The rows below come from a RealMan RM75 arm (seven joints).
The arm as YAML. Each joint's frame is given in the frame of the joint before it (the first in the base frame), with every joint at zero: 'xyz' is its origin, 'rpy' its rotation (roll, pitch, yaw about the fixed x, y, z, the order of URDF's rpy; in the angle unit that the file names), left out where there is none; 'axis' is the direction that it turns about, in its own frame. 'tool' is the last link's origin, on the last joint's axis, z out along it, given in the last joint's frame.
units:
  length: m
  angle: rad
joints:
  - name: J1
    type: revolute
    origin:
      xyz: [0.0, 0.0, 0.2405]
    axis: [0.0, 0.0, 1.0]
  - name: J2
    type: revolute
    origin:
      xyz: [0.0, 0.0, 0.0]
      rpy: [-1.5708, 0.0, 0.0]
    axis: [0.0, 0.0, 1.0]
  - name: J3
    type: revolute
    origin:
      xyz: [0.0, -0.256, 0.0]
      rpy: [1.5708, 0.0, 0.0]
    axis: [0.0, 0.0, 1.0]
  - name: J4
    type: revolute
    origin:
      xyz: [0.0, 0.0, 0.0]
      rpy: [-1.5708, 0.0, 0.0]
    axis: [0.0, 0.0, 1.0]
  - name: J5
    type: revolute
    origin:
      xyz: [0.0, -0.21, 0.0]
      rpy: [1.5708, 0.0, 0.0]
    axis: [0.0, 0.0, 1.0]
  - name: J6
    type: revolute
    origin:
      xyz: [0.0, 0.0, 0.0]
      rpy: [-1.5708, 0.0, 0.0]
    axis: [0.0, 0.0, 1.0]
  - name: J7
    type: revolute
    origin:
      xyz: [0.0, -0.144, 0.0]
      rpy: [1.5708, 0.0, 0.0]
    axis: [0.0, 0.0, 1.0]
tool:
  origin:
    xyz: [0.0, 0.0, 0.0]
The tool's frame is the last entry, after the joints.
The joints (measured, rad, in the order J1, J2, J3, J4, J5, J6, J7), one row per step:
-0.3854, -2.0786, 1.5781, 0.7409, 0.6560, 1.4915, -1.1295
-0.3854, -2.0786, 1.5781, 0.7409, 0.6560, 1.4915, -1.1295
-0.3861, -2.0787, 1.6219, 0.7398, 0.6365, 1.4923, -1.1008
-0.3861, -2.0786, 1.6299, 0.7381, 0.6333, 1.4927, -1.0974
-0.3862, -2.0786, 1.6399, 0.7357, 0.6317, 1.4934, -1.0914
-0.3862, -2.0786, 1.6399, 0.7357, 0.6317, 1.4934, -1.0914
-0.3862, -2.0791, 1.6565, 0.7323, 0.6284, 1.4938, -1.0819
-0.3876, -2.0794, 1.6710, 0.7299, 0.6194, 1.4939, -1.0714
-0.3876, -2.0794, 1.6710, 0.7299, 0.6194, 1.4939, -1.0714
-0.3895, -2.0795, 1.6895, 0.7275, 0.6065, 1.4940, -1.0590
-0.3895, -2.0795, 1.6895, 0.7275, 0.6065, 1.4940, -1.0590
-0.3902, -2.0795, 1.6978, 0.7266, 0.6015, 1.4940, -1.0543
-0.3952, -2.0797, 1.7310, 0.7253, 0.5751, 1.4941, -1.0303
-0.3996, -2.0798, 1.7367, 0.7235, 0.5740, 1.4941, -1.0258
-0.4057, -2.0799, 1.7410, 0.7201, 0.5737, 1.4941, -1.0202
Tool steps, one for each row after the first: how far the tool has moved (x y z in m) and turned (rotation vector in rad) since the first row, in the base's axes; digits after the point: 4 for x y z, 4 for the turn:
0.0000, 0.0000, 0.0000, 0.0000, 0.0000, 0.0000
0.0035, -0.0044, -0.0065, -0.0037, 0.0061, -0.0232
0.0037, -0.0053, -0.0078, -0.0068, 0.0073, -0.0258
0.0039, -0.0066, -0.0098, -0.0101, 0.0112, -0.0306
0.0039, -0.0066, -0.0098, -0.0101, 0.0112, -0.0306
0.0044, -0.0087, -0.0132, -0.0156, 0.0167, -0.0377
0.0055, -0.0100, -0.0153, -0.0160, 0.0171, -0.0438
0.0055, -0.0100, -0.0153, -0.0160, 0.0171, -0.0438
0.0070, -0.0114, -0.0176, -0.0166, 0.0162, -0.0513
0.0070, -0.0114, -0.0176, -0.0166, 0.0162, -0.0513
0.0076, -0.0122, -0.0187, -0.0178, 0.0163, -0.0546
0.0113, -0.0144, -0.0221, -0.0148, 0.0117, -0.0707
0.0126, -0.0145, -0.0233, -0.0158, 0.0144, -0.0772
0.0139, -0.0143, -0.0244, -0.0154, 0.0181, -0.0841

